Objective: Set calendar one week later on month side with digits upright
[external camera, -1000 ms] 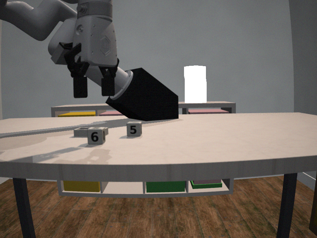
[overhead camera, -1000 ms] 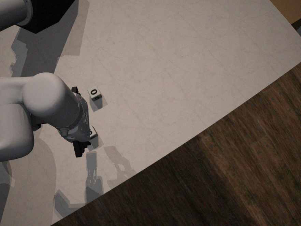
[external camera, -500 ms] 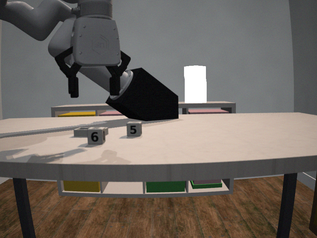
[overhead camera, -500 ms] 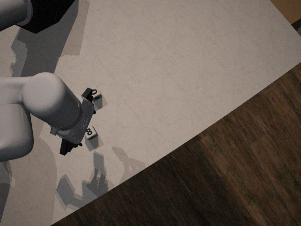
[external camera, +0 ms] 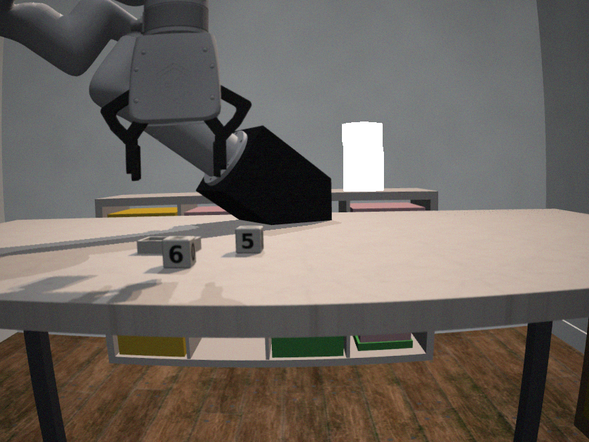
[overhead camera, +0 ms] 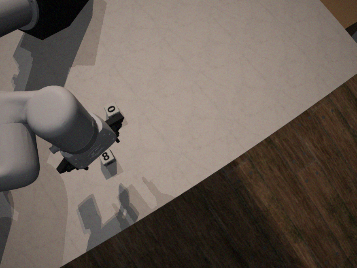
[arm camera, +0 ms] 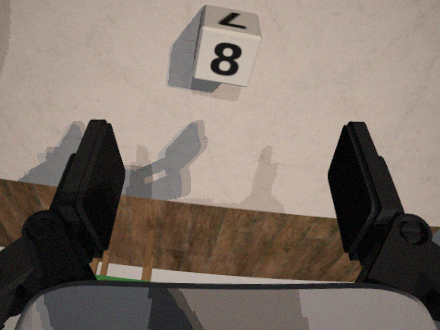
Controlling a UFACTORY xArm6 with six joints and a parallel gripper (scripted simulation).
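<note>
The white cube is 9 cm below my hand. The rest, counted from my hand: grey tray: 12 cm behind, 1 cm to the right, 10 cm below.
</note>
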